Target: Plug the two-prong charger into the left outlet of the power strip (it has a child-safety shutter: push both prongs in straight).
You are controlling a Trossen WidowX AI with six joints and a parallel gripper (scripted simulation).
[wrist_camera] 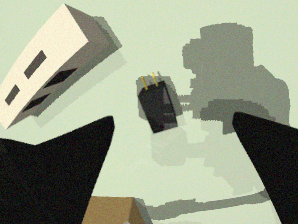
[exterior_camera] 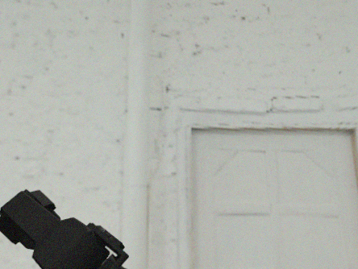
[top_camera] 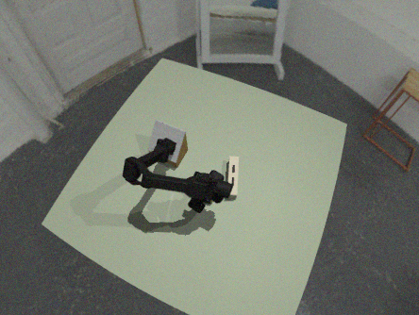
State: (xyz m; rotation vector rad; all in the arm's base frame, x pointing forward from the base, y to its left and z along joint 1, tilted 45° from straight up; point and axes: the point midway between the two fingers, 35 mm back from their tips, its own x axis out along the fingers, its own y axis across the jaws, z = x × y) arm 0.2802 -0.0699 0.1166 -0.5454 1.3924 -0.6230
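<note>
My gripper tip is 2 cm to the right of the two-prong charger and 7 cm above it.
</note>
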